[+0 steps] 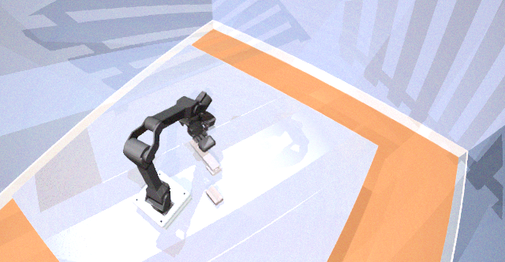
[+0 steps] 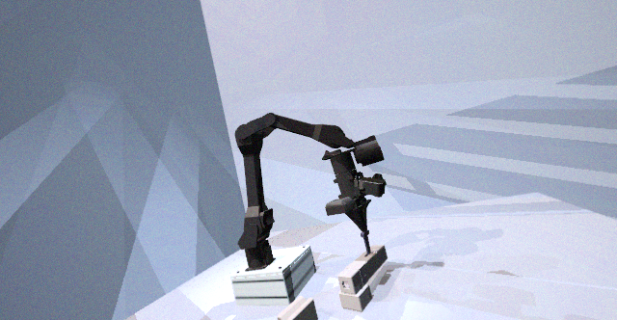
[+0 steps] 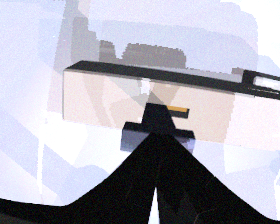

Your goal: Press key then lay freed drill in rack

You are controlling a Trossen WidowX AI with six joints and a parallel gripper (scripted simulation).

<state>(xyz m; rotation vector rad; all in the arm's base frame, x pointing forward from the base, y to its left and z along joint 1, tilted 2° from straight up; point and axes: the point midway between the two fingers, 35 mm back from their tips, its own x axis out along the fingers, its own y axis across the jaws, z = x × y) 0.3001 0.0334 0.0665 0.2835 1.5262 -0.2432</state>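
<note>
The blue key lies 30 mm below my gripper tip. From my gripper tip the other things lie so: rack 170 mm to the right, 140 mm behind, 100 mm below; pale drill cylinder 70 mm below, 50 mm to the right, 20 mm behind; block 80 mm below, 30 mm to the right, 20 mm behind.
</note>
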